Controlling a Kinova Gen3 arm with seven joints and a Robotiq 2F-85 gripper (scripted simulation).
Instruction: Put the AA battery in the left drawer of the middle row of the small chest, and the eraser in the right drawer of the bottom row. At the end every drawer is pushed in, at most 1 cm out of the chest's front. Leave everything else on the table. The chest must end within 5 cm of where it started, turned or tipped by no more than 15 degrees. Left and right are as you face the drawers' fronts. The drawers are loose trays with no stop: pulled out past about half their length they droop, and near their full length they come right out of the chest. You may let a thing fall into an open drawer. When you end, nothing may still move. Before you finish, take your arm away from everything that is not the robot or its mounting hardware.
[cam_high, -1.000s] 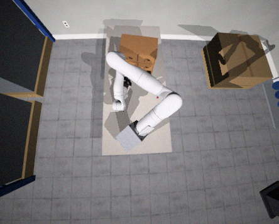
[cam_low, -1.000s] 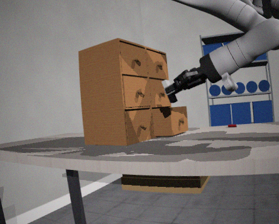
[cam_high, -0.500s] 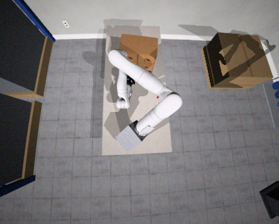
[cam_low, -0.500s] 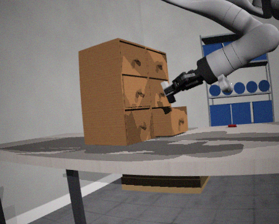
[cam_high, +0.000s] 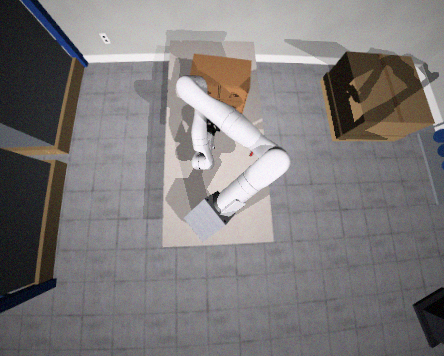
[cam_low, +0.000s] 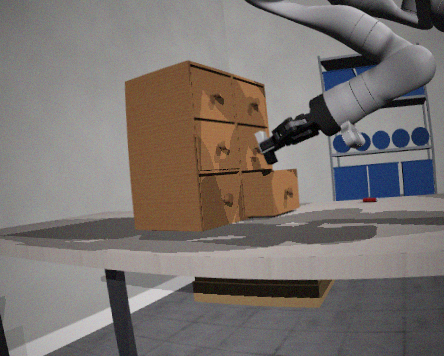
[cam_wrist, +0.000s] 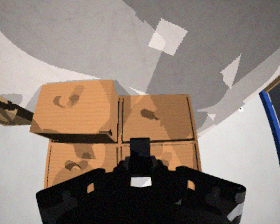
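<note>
Right now my hand is 150 mm short of the red AA battery, 60 mm to the left of it and 30 mm above it. Also, from my hand: eraser: 10 mm ahead, 10 mm to the right.
</note>
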